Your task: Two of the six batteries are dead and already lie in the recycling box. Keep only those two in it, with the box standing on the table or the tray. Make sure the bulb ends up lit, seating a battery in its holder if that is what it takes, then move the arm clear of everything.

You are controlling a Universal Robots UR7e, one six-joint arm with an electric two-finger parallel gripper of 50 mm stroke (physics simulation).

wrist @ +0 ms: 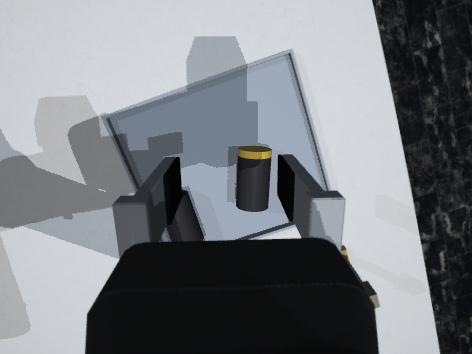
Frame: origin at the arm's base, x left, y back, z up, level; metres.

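Seen in the pictures: gripper, between the fingertips: (229,176).
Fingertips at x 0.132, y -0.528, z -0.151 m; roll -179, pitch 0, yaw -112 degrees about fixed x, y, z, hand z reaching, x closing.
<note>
Offsets run from my fingertips to a thing's top centre. "spot": to the spot under its first point. Level surfaces: height alone.
A black battery with a gold end @[dx -0.052, dy -0.005, dz -0.141 m] (253,182) lies on the blue-grey tray @[spot: dx -0.025, dy -0.081, dz -0.167 m] (311,123), its gold end toward the top of the view. My gripper (229,176) is open and empty above the tray. That battery appears between the two fingers, closer to the right one, with a gap on each side. A second dark battery @[dx -0.067, dy +0.085, dz -0.141 m] (187,221) lies in the tray at the lower left, partly covered by the left finger and the gripper body. The recycling box, the bulb and the battery holder's slots do not show; the gripper body covers the lower middle.
A small orange and red bit, likely the circuit board's edge @[spot: dx -0.183, dy -0.067, dz -0.168 m] (345,254), peeks out right of the gripper body, with a small beige-grey block @[spot: dx -0.179, dy -0.064, dz -0.087 m] (371,295) below it. The white table @[dz -0.179 m] (345,75) ends at the right along a dark stone-like floor (435,100). Arm shadows cross the left side.
</note>
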